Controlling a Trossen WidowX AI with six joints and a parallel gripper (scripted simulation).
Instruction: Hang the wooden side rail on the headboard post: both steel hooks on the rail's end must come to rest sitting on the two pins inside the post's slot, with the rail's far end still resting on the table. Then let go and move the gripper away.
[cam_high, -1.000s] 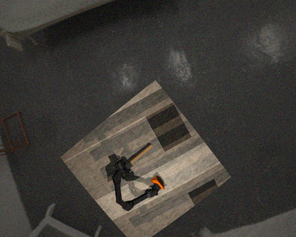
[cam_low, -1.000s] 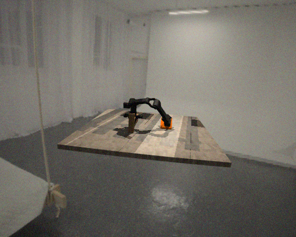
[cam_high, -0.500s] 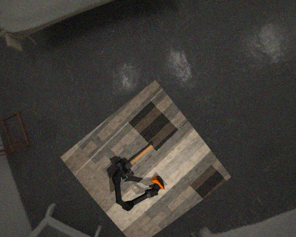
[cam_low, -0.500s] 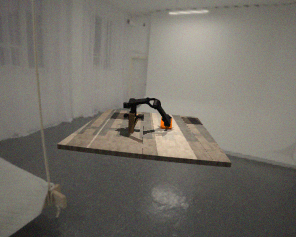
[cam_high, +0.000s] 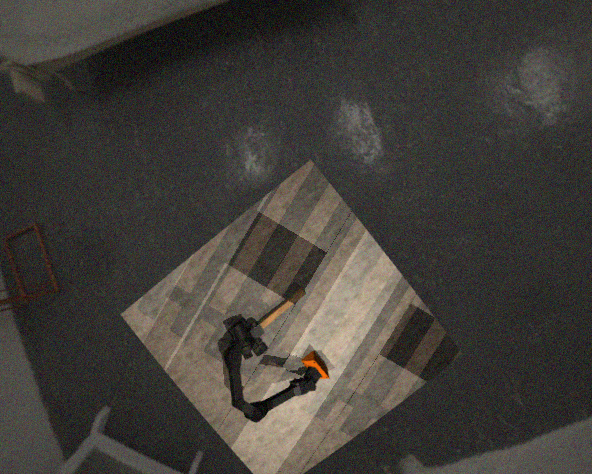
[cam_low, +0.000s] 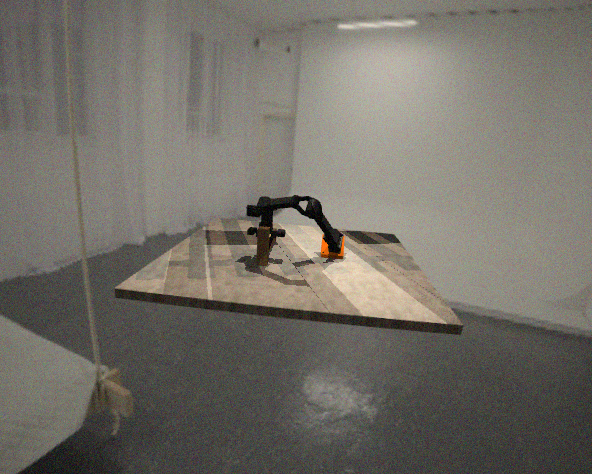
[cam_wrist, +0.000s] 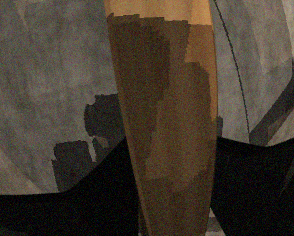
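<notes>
Now: the headboard post 11 cm to the left of my gripper tip, 4 cm above it and 1 cm behind it.
</notes>
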